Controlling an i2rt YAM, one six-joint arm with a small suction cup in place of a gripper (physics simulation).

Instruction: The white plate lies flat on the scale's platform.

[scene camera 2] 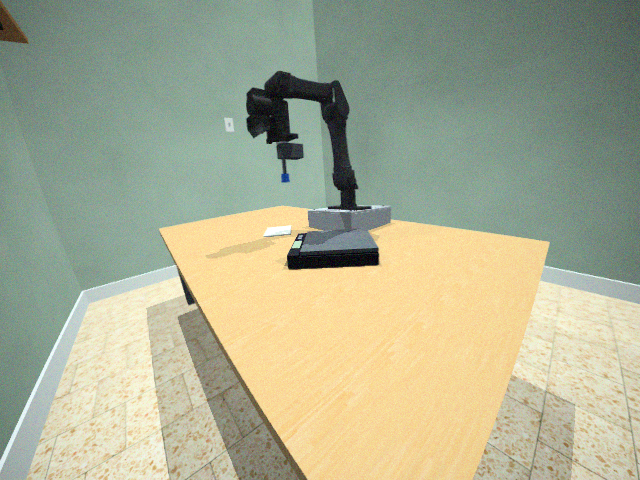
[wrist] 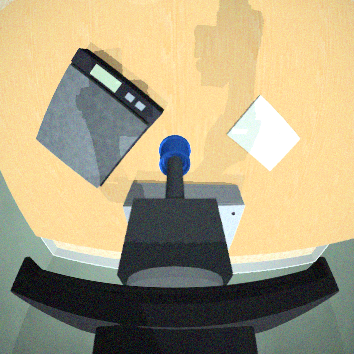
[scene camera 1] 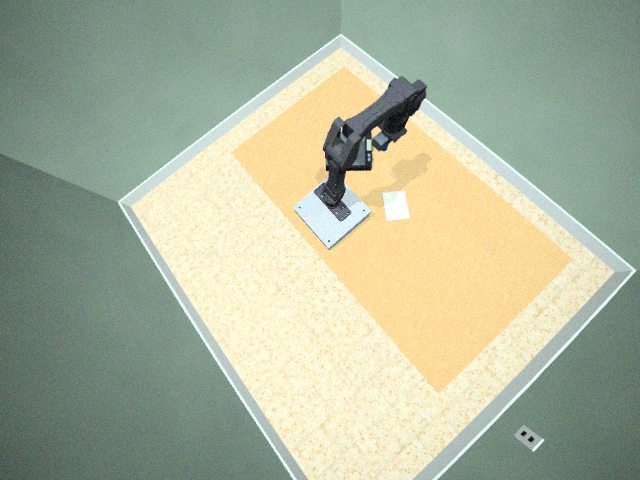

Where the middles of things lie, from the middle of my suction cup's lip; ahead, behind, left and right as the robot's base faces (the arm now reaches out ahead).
Labels:
The white plate (wrist: 260,130) is 5 cm behind my suction cup, 19 cm to the right of it and 22 cm below it. Round my suction cup: scale (scene camera 2: 347,247) (2 cm behind, 19 cm to the left, 20 cm below).

